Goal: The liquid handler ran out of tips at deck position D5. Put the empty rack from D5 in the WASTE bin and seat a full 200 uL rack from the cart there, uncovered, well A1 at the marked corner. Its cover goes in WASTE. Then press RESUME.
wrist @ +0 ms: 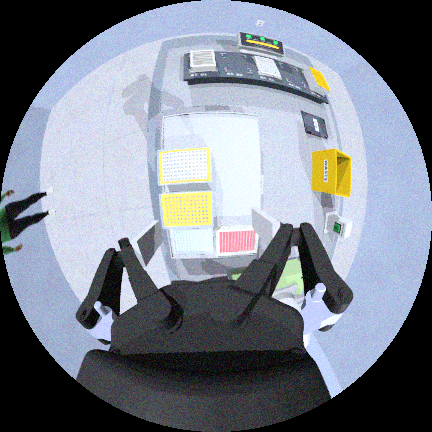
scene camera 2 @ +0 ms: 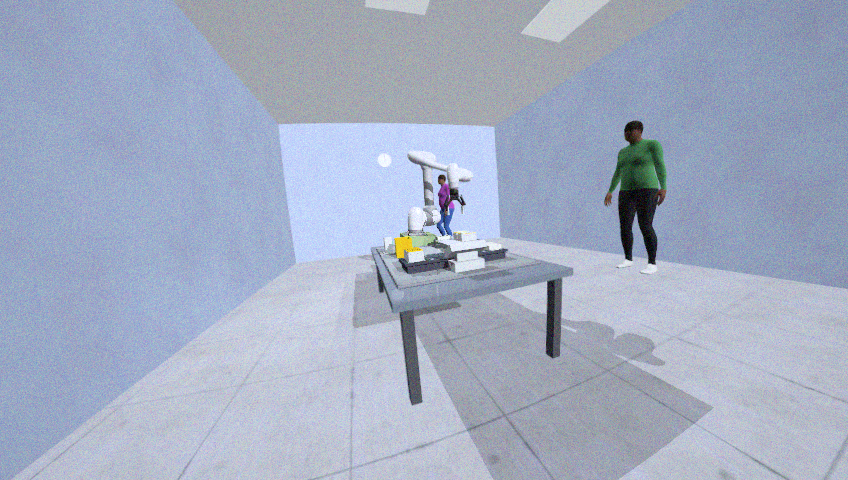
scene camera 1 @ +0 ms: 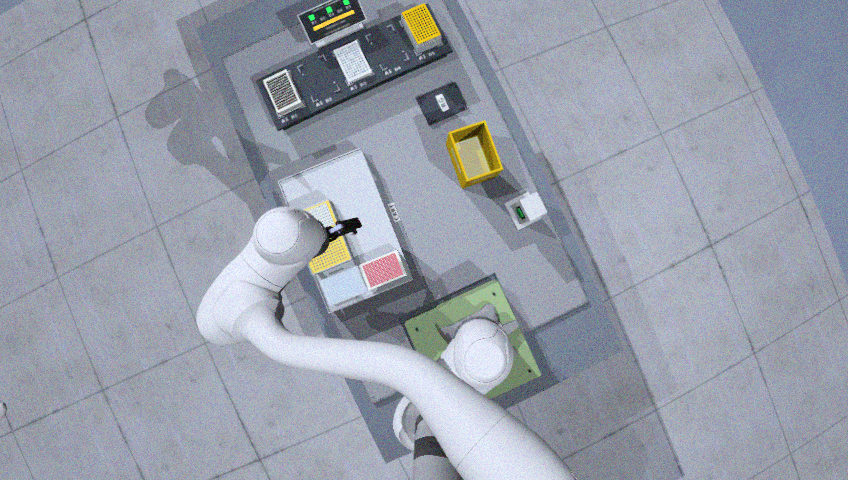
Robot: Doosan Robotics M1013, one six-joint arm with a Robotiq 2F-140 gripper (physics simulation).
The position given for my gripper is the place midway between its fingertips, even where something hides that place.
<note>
My gripper (wrist: pixel 205 224) is open, with nothing in its grasp. Further things: a yellow WASTE bin (wrist: pixel 331 169) and a cart tray (wrist: pixel 236 185).
</note>
